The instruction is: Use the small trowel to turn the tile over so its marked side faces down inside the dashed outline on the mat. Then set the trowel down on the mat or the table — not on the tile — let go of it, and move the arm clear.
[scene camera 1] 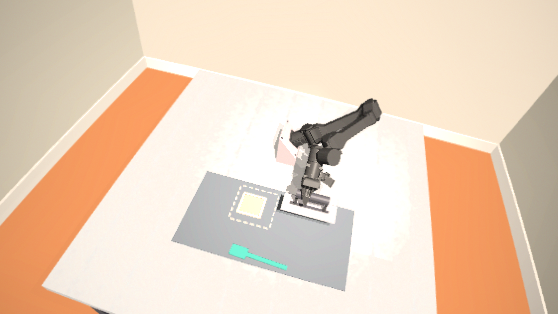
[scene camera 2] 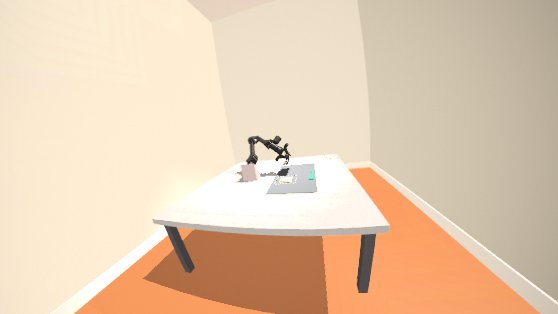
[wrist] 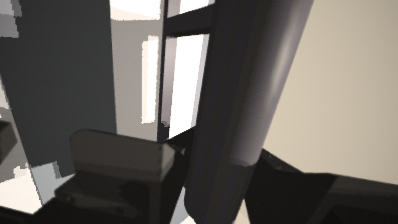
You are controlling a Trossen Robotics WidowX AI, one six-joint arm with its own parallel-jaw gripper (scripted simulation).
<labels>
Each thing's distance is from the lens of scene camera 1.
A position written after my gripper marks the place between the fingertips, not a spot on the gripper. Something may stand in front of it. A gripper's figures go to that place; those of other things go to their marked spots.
my gripper [scene camera 1: 304,205]: 115 cm
grey mat [scene camera 1: 317,251]: 122 cm
</labels>
